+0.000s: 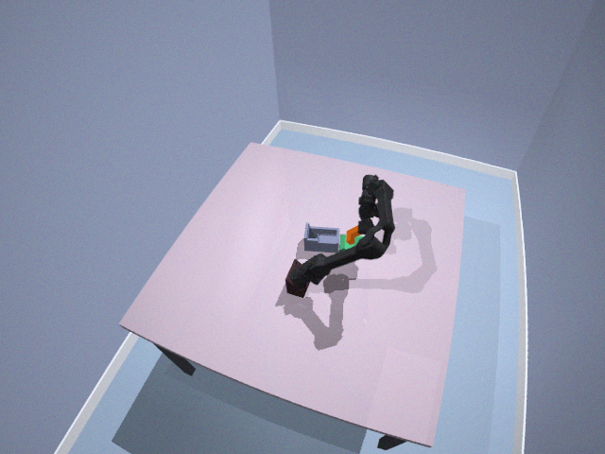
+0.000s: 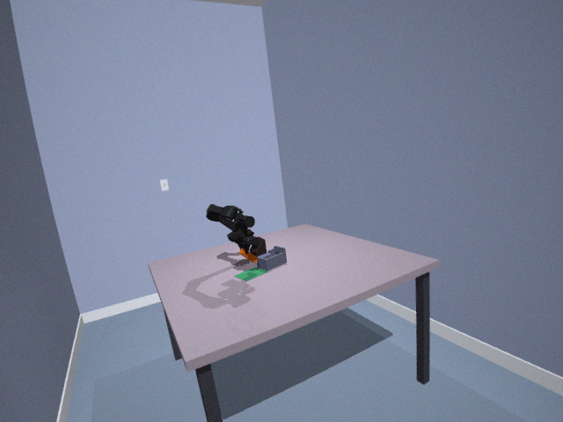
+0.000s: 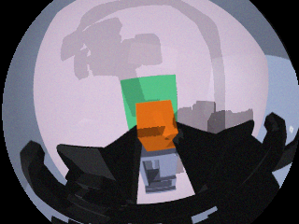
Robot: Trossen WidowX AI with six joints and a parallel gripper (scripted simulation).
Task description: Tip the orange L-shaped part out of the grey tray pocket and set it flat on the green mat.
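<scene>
The green mat lies 10 mm behind my gripper tip, 20 mm to the left of it and 140 mm below it. Round my gripper tip: orange L-shaped part: 30 mm behind, 30 mm to the left, 30 mm below.
</scene>
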